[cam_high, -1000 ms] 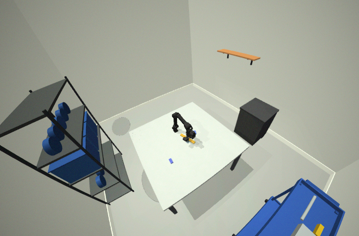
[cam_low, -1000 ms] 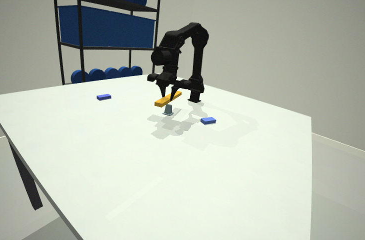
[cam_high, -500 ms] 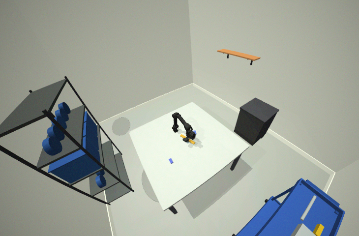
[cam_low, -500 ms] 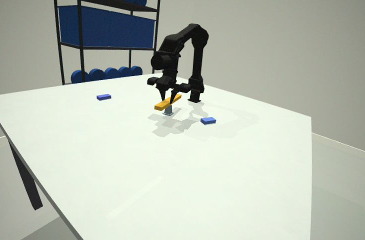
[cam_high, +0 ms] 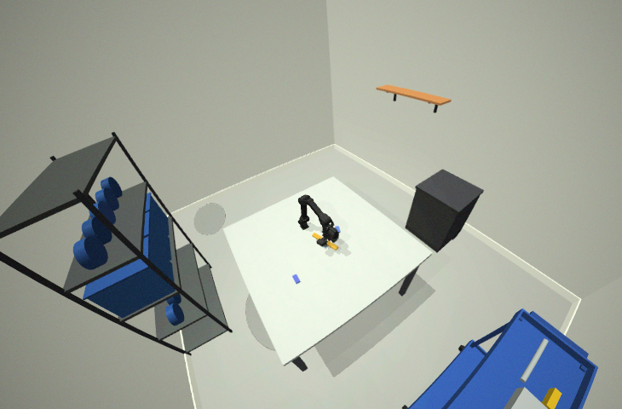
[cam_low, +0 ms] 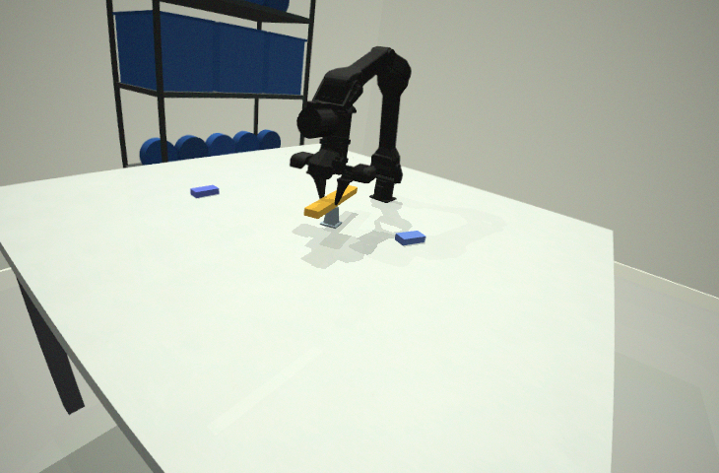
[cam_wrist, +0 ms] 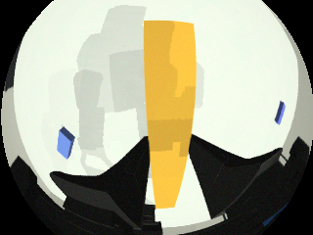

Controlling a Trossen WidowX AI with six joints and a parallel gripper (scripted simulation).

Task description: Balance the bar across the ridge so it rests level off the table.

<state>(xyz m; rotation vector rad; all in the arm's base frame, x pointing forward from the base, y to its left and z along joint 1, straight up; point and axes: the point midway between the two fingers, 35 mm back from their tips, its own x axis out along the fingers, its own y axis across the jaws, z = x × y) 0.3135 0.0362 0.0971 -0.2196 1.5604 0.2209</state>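
The yellow bar is 3 cm behind my gripper tip and 1 cm to the right of it.
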